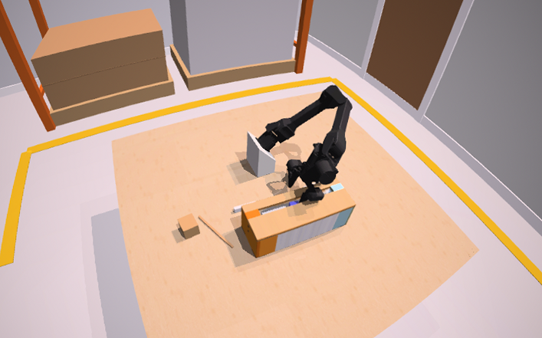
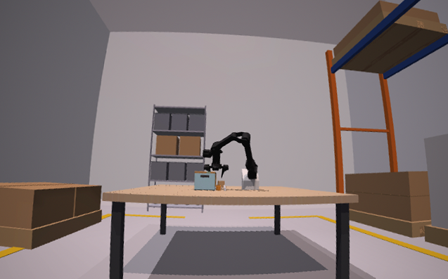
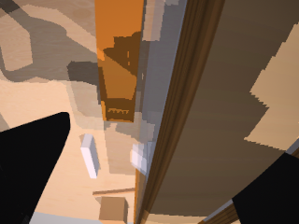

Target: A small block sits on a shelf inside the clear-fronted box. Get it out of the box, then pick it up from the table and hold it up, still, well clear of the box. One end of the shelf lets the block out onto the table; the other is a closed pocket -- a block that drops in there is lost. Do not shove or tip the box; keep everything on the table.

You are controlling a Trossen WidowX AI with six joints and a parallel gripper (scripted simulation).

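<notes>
The blue block lies 40 mm ahead of my gripper tip and 30 mm to the right of it. From my gripper tip the other things lie so: clear-fronted box (30 mm ahead, 20 mm to the right, 20 mm below); wooden cube (80 mm behind, 390 mm to the right, 60 mm below); thin wooden stick (40 mm behind, 310 mm to the right, 80 mm below).
</notes>
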